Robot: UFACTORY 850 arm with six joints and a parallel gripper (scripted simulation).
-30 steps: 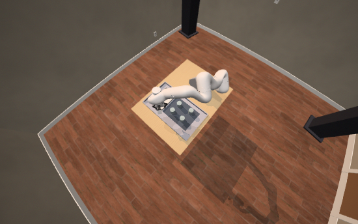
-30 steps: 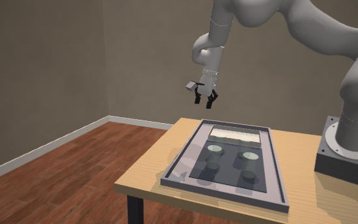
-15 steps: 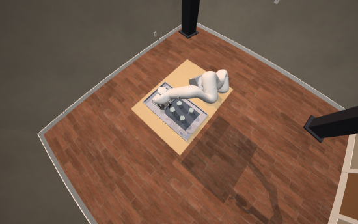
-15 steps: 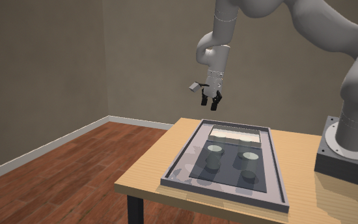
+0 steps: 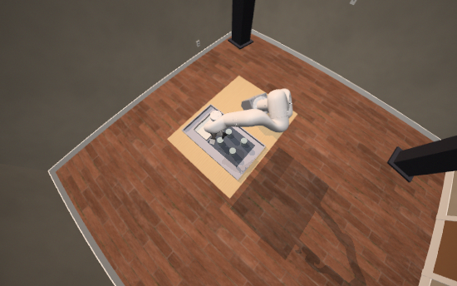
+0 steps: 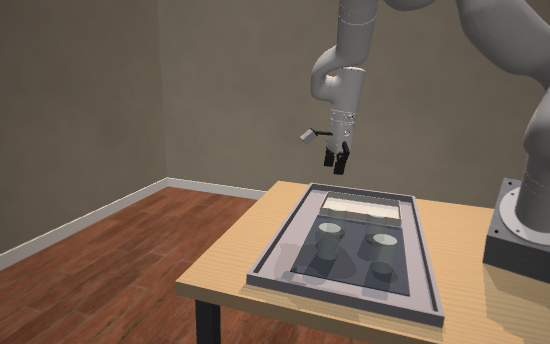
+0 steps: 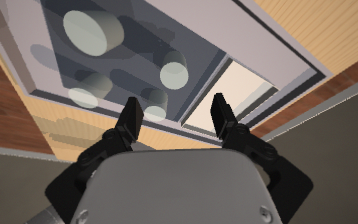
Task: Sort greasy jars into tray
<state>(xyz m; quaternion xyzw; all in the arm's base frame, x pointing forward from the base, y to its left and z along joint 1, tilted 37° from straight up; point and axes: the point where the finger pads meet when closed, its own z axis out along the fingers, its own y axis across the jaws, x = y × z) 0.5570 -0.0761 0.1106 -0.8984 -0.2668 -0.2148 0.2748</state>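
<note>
My gripper is now 11 cm past the dark drying mat, 7 cm to the right of it and 23 cm above it. Round my hand: cream tray 6 cm behind, 25 cm to the right, 22 cm below.
</note>
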